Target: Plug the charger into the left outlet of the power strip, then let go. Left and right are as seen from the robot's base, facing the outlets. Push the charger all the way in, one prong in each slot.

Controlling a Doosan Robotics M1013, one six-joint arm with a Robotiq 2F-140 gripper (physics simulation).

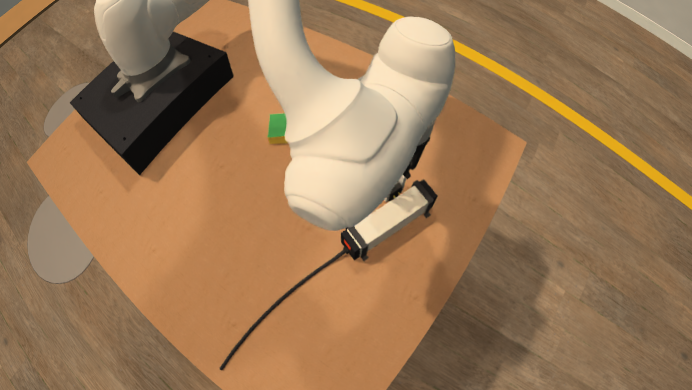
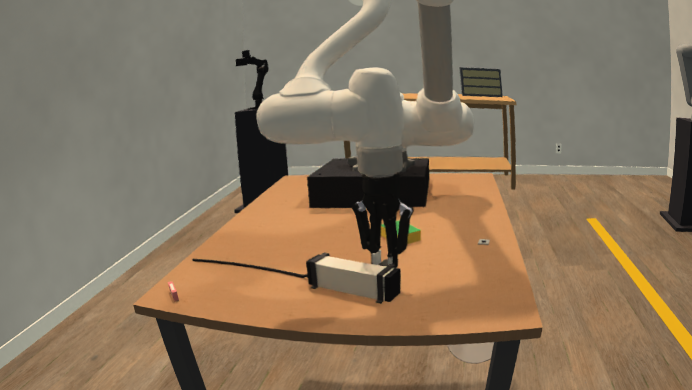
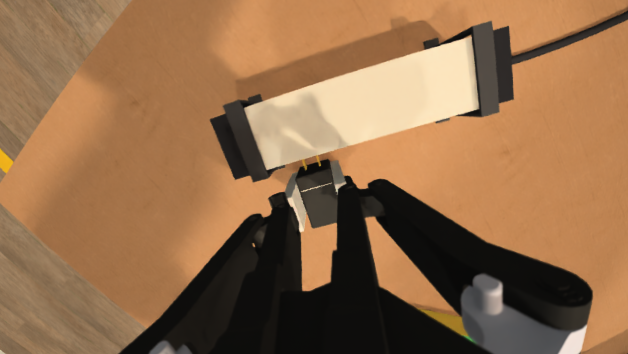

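Pixels of known places: gripper, fingertip midpoint: (image 3: 318, 179); arm's base, link origin: (image 1: 152, 69).
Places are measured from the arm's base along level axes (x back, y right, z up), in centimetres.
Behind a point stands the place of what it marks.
The power strip (image 1: 392, 220) @[x -74.0, y -11.5, z -3.5 cm] (image 2: 347, 276) @[x -75.2, y -12.1, z -4.9 cm] (image 3: 370, 100) @[x -73.0, y -11.7, z -3.4 cm] is a long cream bar with black end caps, lying on the table. Its outlet side faces the robot's base; the outlets do not show. My gripper (image 2: 384, 261) (image 3: 318, 179) @[x -68.5, y -18.1, z -8.6 cm] is shut on the dark charger (image 3: 319, 205) @[x -67.6, y -18.5, z -4.9 cm], with a pale fingertip pad on each side of it. The charger is in front of the left part of the strip as seen from the base. Two gold prongs point at the strip, and a short length of both shows between the charger and the strip's edge. Whether their tips are inside slots is hidden.
A black cable (image 1: 280, 300) @[x -68.4, y 14.0, z -8.4 cm] (image 2: 250, 266) @[x -68.6, y 15.4, z -8.6 cm] (image 3: 570, 41) @[x -68.8, y 6.9, z -8.3 cm] runs from the strip's right end. A green and yellow block (image 1: 277, 126) @[x -40.0, y -12.4, z -6.2 cm] (image 2: 410, 233) @[x -45.3, y -18.5, z -6.4 cm] lies behind the gripper, towards the black robot base (image 1: 180, 100) @[x -17.3, y 0.3, z -0.9 cm]. A small pink object (image 2: 173, 291) @[x -91.3, y 23.9, z -6.8 cm] and a small pale one (image 2: 483, 242) @[x -44.4, y -38.4, z -8.7 cm] lie near the table's sides.
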